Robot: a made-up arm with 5 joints.
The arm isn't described. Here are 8 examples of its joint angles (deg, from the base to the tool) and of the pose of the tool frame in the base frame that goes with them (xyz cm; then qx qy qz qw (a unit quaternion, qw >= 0)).
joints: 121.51 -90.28 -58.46 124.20 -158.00
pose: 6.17 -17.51 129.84 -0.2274 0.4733 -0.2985 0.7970
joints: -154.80 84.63 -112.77 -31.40 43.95
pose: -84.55 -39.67 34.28 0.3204 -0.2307 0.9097 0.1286
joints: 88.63 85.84 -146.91 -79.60 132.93
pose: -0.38 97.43 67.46 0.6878 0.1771 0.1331 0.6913
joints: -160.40 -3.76 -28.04 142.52 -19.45
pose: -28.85 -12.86 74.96 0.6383 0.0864 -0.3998 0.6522
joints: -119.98 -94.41 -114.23 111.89 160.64
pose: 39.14 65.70 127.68 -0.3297 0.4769 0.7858 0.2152
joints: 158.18 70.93 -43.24 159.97 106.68
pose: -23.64 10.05 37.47 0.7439 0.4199 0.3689 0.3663
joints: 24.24 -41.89 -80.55 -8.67 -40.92
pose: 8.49 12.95 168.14 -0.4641 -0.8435 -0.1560 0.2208
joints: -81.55 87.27 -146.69 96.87 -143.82
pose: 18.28 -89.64 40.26 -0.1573 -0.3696 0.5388 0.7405
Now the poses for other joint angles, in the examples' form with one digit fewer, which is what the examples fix.
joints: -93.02 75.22 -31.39 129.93 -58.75
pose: 5.2 -4.2 37.1 0.862 0.022 0.137 0.488
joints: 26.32 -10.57 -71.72 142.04 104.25
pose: 42.9 25.8 113.8 -0.644 0.543 -0.251 0.478
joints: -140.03 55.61 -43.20 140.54 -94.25
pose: -20.0 -22.1 41.8 0.560 -0.510 -0.214 0.616
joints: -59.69 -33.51 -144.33 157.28 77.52
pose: -7.8 18.0 162.9 -0.151 0.275 -0.799 0.514
